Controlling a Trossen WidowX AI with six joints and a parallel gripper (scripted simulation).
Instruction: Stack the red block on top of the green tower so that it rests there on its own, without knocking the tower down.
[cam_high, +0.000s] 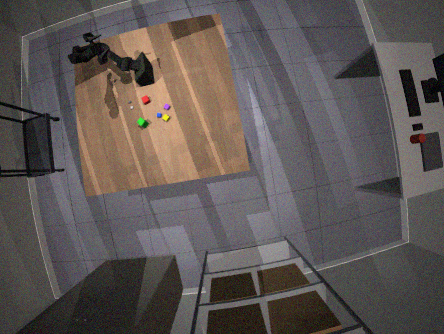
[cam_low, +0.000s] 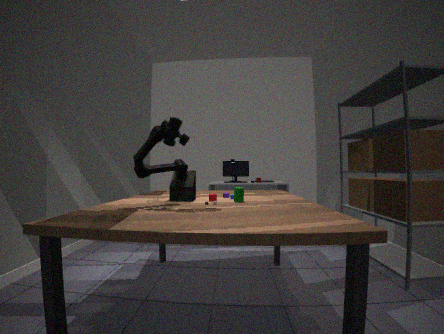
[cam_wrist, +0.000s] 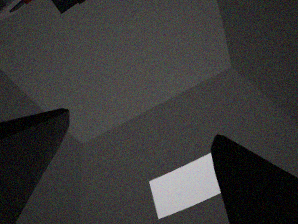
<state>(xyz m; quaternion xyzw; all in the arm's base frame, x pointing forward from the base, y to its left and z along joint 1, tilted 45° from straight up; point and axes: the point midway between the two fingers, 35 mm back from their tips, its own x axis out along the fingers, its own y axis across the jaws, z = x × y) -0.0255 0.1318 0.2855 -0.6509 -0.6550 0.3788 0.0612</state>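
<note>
Right now my gripper tip is 440 mm above the red block, 220 mm short of it and 70 mm to the right of it. The rest, counted from my gripper tip: blue block: 450 mm below, 350 mm ahead, 170 mm to the left; then purple block: 450 mm below, 290 mm ahead, 230 mm to the left; then yellow block: 440 mm below, 380 mm ahead, 220 mm to the left.
</note>
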